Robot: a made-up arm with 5 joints.
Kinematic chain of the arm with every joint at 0, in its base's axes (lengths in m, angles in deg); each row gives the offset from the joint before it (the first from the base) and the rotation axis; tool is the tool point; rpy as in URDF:
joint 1: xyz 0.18 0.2 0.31 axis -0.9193 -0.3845 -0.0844
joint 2: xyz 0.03 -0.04 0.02 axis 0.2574 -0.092 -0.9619
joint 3: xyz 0 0.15 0.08 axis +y
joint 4: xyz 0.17 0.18 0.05 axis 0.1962 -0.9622 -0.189
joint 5: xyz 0 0 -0.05 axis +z
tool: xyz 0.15 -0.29 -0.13 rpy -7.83 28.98 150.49
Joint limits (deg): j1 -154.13..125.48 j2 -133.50..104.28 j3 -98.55..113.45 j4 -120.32..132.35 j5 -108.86..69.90
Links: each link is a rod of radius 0.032 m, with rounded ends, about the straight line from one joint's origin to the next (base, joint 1, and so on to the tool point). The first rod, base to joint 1, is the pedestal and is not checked.
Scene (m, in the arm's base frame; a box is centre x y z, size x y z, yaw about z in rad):
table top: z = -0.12
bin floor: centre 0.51 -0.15 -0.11 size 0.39 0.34 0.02 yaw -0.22
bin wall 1: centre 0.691 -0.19 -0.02 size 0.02 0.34 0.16 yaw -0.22
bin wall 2: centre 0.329 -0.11 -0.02 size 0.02 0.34 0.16 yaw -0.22
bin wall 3: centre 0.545 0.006 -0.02 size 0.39 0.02 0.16 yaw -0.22
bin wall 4: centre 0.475 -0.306 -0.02 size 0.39 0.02 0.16 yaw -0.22
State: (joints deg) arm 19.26 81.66 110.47 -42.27 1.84
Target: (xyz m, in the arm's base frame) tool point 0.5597 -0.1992 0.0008
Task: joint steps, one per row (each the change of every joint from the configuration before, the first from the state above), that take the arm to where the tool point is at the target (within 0.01 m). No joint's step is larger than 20 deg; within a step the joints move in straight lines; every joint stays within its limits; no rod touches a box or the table.
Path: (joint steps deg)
1: 8.06 -4.66 -18.67 11.01 9.72
2: 8.06 -4.67 -18.67 11.00 9.73
3: 8.07 -4.66 -18.66 11.01 9.72
4: 8.06 -4.66 -18.67 11.00 9.72
5: 8.06 -4.66 -18.67 11.01 9.72
6: 8.06 -4.67 -18.67 11.00 9.73
7: 8.07 -4.66 -18.67 11.01 9.72
8: -17.29 11.05 12.46 -3.22 -0.58
9: -17.29 11.05 12.45 -3.22 -0.59
10: -17.28 11.06 12.45 -3.22 -0.58
11: -17.29 11.05 12.46 -3.22 -0.59
12: -17.28 11.05 12.45 -3.22 -0.58

